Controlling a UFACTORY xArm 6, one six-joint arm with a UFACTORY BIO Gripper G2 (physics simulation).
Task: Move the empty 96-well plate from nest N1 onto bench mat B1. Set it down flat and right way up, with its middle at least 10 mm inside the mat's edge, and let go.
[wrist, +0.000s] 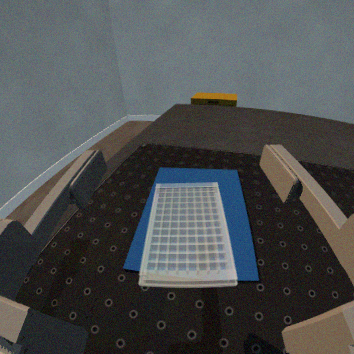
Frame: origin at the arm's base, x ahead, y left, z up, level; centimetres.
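Where they show: hand, tool point: (182, 173).
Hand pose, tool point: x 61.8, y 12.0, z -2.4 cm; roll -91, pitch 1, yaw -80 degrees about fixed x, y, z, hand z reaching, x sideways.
Note:
After its pixels a point has its place.
The clear 96-well plate (187, 230) @(z -10.6, x 63.2, y 12.0 cm) lies flat, wells facing up, on the blue bench mat (242, 240) @(z -12.0, x 63.6, y 6.2 cm). Blue mat shows beyond its far end and along its left and right sides; its near end reaches slightly past the mat's near edge in this view. My gripper (186, 175) @(z -2.4, x 61.8, y 12.0 cm) is open, with a finger pad to the left and one to the right, both well apart from the plate, and nothing is between them. Nest N1 does not show in the wrist view.
The mat lies on a dark bench top (161, 325) @(z -12.2, x 54.7, y 12.7 cm) with rows of round holes. A yellow box (214, 99) stands far back, past the bench's perforated part. Grey walls rise behind, and a brown floor strip shows at the left.

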